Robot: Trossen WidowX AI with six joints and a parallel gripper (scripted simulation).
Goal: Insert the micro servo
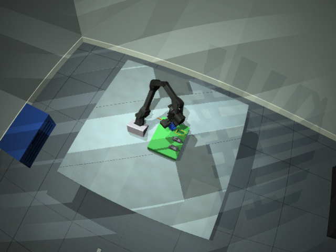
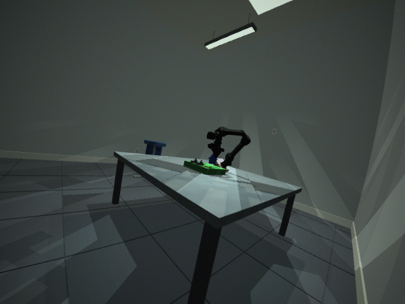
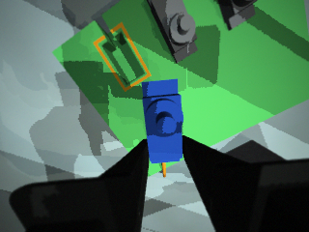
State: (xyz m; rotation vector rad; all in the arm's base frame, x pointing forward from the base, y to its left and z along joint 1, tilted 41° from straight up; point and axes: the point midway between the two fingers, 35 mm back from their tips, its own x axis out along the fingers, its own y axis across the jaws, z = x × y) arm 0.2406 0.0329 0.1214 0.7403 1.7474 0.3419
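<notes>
Right now the green deck is 100 mm below my gripper tip and 70 mm to the right of it.
</notes>
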